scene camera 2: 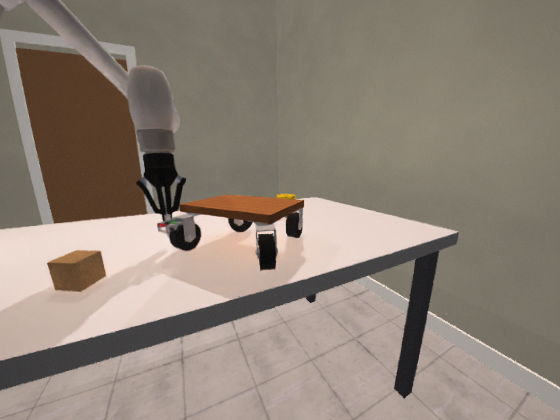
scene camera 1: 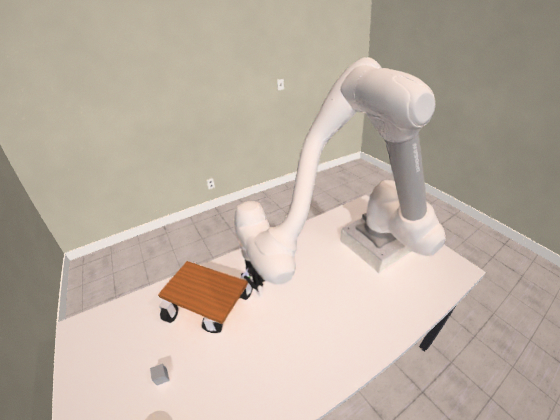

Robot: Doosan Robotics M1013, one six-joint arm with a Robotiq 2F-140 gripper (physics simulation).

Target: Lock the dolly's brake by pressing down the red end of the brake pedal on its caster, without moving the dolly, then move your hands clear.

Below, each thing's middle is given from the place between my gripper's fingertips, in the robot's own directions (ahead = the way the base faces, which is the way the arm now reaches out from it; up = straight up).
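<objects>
Brake caster (scene camera 2: 187,220): 50 mm ahead of my hand, 40 mm to the right of it, 10 mm above it. Also counted from my hand, the brown block (scene camera 2: 76,271) is 160 mm behind and 160 mm to the right, while the dolly (scene camera 2: 241,211) is 200 mm ahead, 80 mm to the right and 30 mm above.
</objects>
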